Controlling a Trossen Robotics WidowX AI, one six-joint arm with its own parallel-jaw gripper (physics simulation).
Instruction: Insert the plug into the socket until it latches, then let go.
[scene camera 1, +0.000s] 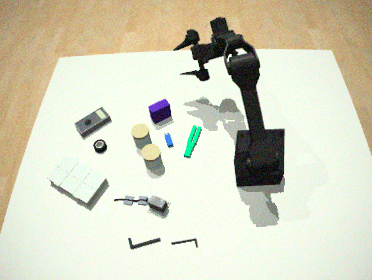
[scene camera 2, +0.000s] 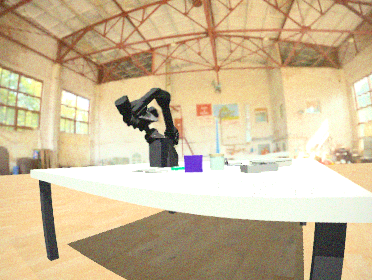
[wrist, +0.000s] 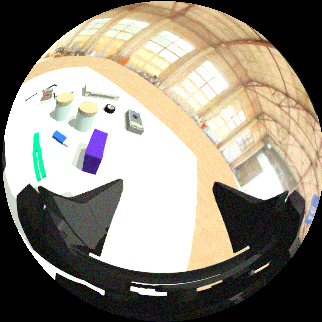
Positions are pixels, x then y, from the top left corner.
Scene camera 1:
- my gripper: 176, 62
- white tray: 79, 180
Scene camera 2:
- my gripper: 161, 129
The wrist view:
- my gripper: 169, 185
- purple block: 93, 154, on the table
